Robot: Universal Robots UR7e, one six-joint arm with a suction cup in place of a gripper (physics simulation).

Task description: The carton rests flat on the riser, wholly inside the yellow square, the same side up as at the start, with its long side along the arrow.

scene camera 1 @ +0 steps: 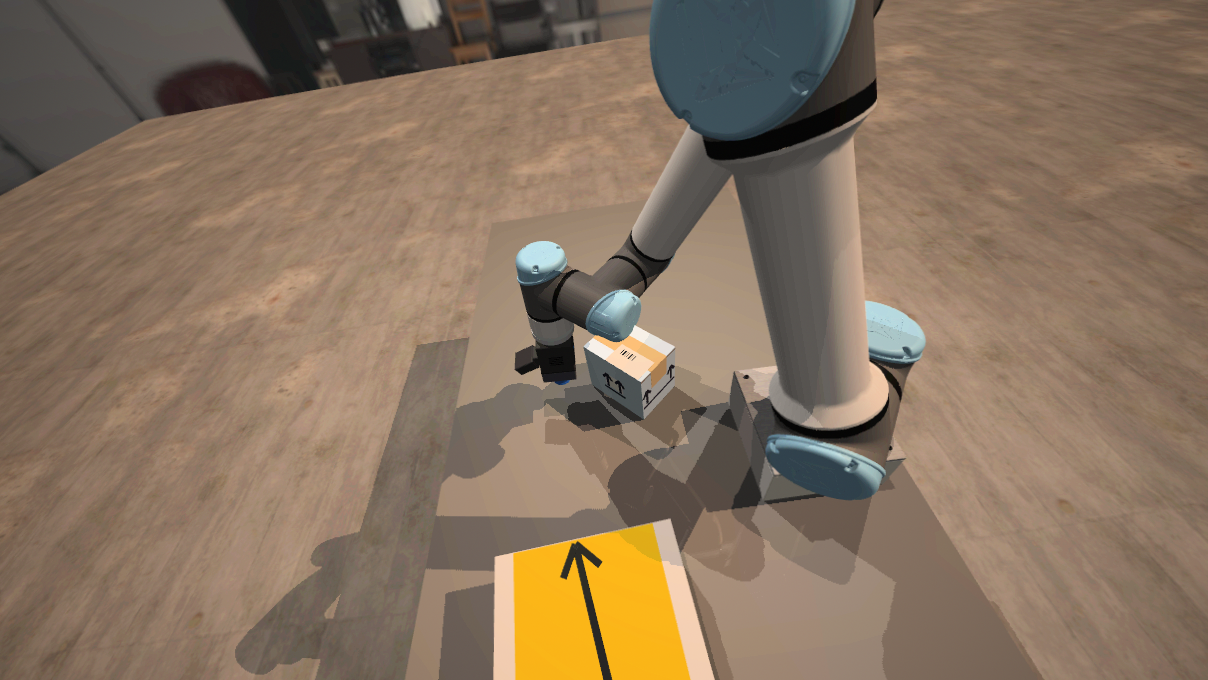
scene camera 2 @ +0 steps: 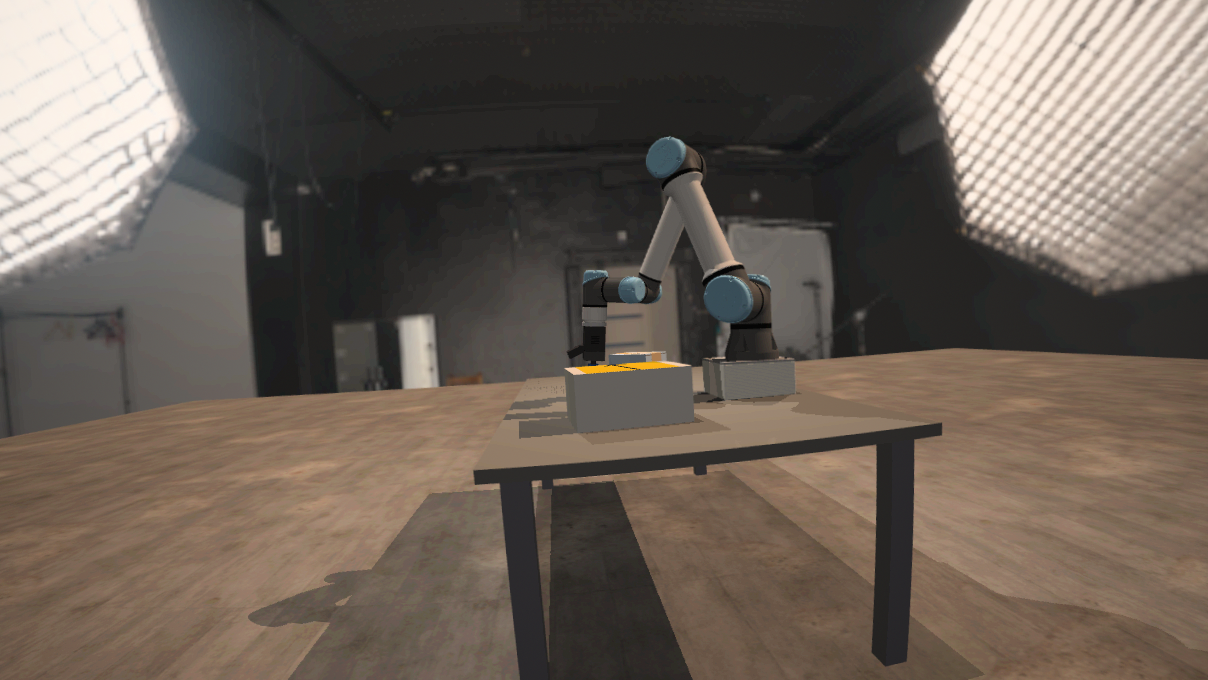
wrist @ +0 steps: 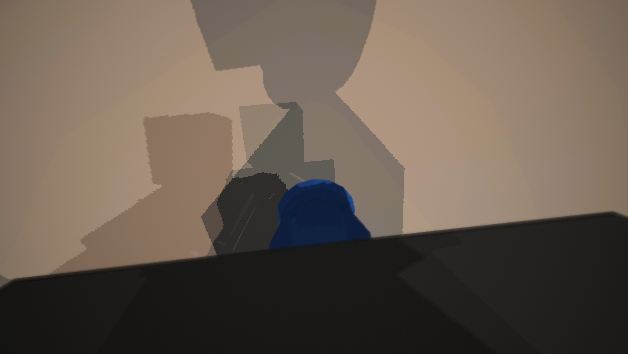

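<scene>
The white carton (scene camera 1: 615,381) with orange tape and a barcode on its top stands upright on the table, its side arrows pointing up. In scene camera 2 the carton (scene camera 2: 639,356) shows partly behind the riser. My gripper (scene camera 1: 562,382) (scene camera 2: 593,363) (wrist: 320,210) is a blue suction cup; it points down beside the carton, left of it in scene camera 1, low over the table, and holds nothing. The riser (scene camera 1: 504,616) (scene camera 2: 634,401) is a pale block at the near end of the table. Its top bears the yellow square (scene camera 1: 541,625) (scene camera 2: 595,369) and a black arrow (scene camera 1: 591,609).
The arm's base stands on a grey block (scene camera 1: 750,397) (scene camera 2: 752,380) to the right of the carton. The upper arm and forearm arch above the table (scene camera 1: 524,240) (scene camera 2: 811,424). The carton's far side is partly hidden by the wrist joint in scene camera 1.
</scene>
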